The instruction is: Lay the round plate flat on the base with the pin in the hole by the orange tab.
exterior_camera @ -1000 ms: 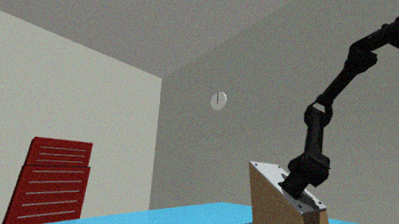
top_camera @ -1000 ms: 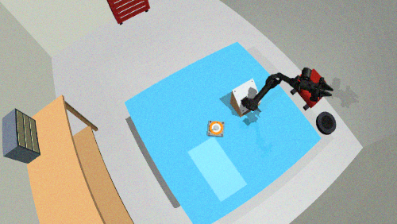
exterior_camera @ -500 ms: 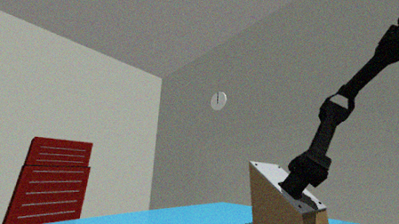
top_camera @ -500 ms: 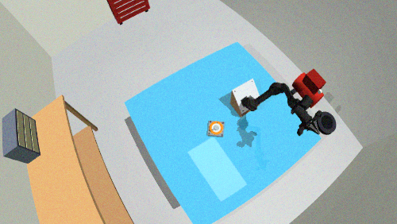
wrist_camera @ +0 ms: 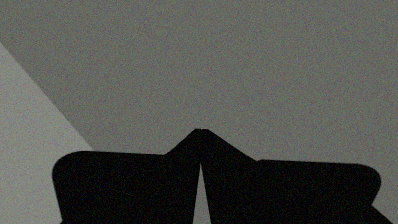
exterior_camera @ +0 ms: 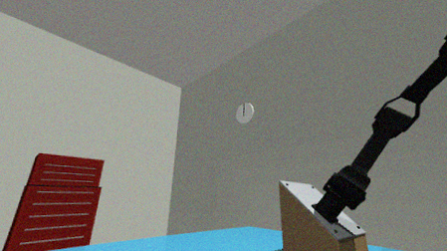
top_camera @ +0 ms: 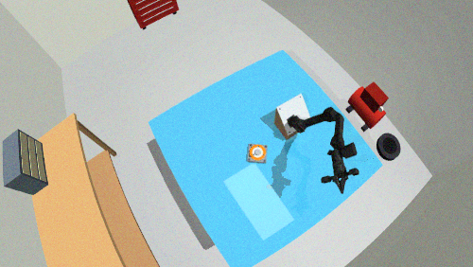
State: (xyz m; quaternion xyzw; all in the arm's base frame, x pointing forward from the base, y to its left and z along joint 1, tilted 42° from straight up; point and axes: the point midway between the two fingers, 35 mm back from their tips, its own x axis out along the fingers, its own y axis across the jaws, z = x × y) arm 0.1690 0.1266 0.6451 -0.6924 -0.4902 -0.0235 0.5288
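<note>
Right now the round plate is 55 cm to the right of my gripper tip, 47 cm below it and 10 cm ahead of it.
</note>
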